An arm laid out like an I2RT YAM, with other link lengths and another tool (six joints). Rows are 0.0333 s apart.
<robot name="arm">
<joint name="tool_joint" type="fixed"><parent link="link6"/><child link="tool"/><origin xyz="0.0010 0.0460 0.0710" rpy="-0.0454 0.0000 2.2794"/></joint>
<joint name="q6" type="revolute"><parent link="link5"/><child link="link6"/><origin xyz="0.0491 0.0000 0.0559" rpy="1.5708 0.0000 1.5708"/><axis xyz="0 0 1"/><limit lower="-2.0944" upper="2.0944"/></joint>
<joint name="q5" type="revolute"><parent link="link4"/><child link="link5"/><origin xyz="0.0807 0.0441 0.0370" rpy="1.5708 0.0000 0.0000"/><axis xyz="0 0 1"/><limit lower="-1.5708" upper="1.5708"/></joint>
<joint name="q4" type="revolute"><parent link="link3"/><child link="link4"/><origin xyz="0.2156 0.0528 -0.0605" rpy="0.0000 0.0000 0.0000"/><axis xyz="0 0 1"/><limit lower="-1.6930" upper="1.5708"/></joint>
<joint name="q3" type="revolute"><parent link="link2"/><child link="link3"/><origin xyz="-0.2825 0.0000 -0.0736" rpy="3.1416 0.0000 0.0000"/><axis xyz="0 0 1"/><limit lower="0.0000" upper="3.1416"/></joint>
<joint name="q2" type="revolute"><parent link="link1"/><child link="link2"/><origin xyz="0.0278 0.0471 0.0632" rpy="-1.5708 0.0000 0.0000"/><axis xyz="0 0 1"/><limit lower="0.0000" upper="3.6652"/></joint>
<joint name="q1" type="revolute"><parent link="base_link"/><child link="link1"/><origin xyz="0.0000 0.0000 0.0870" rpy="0.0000 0.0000 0.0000"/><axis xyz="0 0 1"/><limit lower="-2.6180" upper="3.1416"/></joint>
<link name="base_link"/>
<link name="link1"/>
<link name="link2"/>
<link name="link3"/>
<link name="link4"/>
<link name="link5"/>
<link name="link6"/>
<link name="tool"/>
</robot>
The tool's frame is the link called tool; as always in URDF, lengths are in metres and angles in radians.
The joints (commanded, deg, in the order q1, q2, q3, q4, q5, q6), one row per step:
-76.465, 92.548, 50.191, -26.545, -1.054, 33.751
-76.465, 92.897, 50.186, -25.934, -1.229, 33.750
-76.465, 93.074, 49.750, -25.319, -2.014, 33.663
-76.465, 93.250, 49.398, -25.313, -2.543, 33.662
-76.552, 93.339, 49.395, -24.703, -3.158, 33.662
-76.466, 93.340, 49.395, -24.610, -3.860, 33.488
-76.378, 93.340, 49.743, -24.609, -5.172, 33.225
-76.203, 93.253, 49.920, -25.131, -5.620, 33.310
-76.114, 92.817, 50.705, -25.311, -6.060, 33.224
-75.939, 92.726, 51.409, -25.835, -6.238, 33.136
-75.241, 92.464, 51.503, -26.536, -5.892, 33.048
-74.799, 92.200, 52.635, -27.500, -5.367, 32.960
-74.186, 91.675, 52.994, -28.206, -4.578, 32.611
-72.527, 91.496, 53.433, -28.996, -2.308, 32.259
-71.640, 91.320, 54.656, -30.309, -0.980, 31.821
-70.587, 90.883, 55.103, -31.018, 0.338, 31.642
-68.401, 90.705, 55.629, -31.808, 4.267, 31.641
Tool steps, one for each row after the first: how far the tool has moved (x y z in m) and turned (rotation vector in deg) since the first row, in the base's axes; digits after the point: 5 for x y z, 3 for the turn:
0.00081, -0.00181, -0.00109, -0.212, -0.218, 0.064
0.00224, -0.00100, -0.00287, -0.052, -0.900, 0.430
0.00281, 0.00132, -0.00466, 0.571, -1.260, 0.616
0.00414, -0.00045, -0.00447, 0.199, -1.936, 0.758
0.00583, -0.00013, -0.00410, 0.241, -2.533, 1.262
0.00902, -0.00088, -0.00211, 0.151, -3.709, 2.082
0.01051, 0.00052, -0.00103, 0.517, -4.087, 2.332
0.01259, -0.00271, 0.00395, -0.413, -4.683, 2.701
0.01410, -0.00415, 0.00692, -0.645, -4.872, 3.035
0.01596, -0.00138, 0.00780, -0.369, -4.457, 3.672
0.01750, -0.00353, 0.01259, -0.903, -4.054, 4.015
0.01827, -0.00252, 0.01536, -1.285, -3.269, 4.660
0.02071, -0.00079, 0.01627, -1.657, -1.086, 5.790
0.02216, -0.00171, 0.02065, -2.107, 0.224, 6.585
0.02397, -0.00061, 0.02341, -2.623, 1.399, 7.305
0.02576, 0.00035, 0.02475, -3.596, 4.870, 8.009

